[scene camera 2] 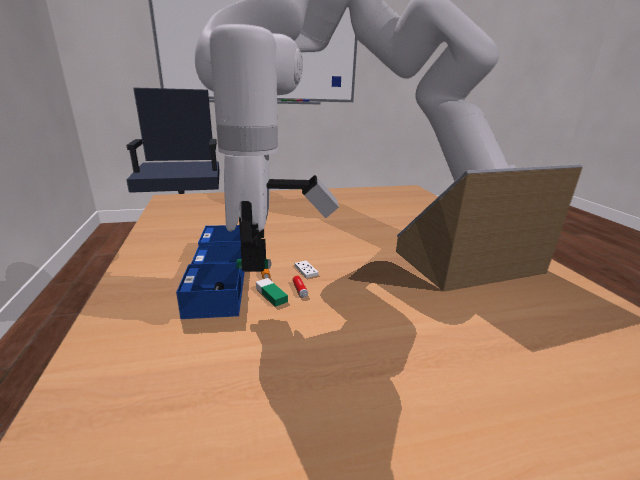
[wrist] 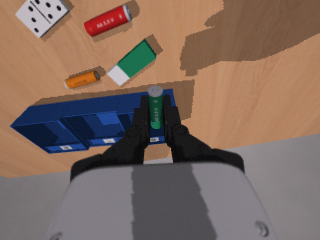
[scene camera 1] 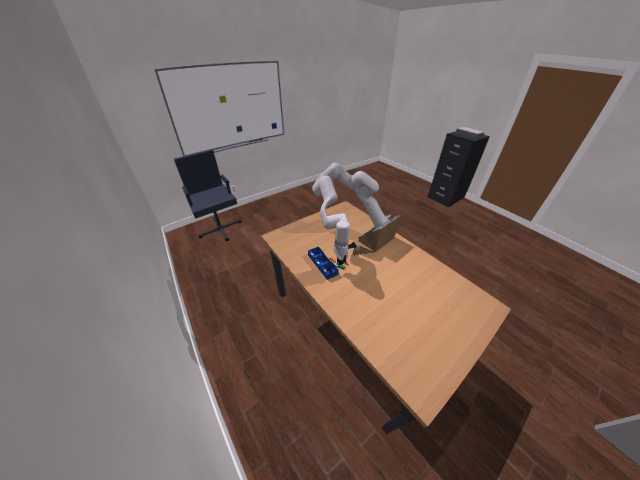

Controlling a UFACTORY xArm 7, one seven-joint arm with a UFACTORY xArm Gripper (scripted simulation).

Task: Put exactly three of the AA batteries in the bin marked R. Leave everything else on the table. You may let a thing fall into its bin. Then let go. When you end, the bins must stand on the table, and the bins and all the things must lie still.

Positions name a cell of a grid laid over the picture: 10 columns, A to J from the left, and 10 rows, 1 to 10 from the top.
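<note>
Scene camera 2 gives me my gripper (scene camera 2: D6). In the wrist view I can see my gripper (wrist: E5) again, and there's a red battery (wrist: D1) as well.
</note>
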